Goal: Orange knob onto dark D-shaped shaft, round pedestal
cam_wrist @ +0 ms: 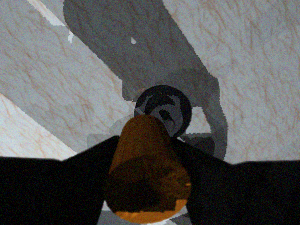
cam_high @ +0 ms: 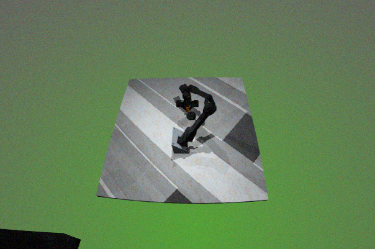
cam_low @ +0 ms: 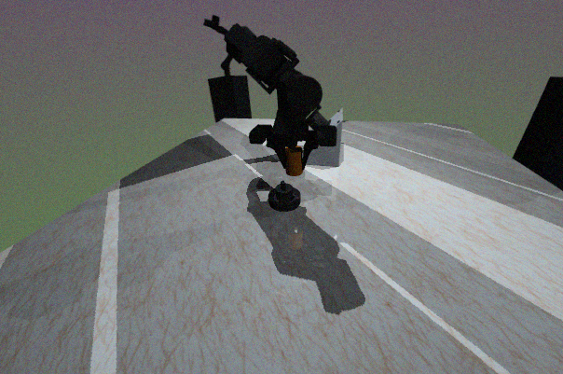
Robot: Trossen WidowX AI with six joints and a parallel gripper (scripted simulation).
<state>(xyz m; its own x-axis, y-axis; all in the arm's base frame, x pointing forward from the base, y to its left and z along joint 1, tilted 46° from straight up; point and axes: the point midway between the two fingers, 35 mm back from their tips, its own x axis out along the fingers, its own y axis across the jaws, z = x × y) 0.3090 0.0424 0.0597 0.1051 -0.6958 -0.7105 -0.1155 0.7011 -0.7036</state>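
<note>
Now: the dark round pedestal 3 cm to the right of my gripper tip and 7 cm below it. Also, from my gripper tip: orange knob (2 cm above).
</note>
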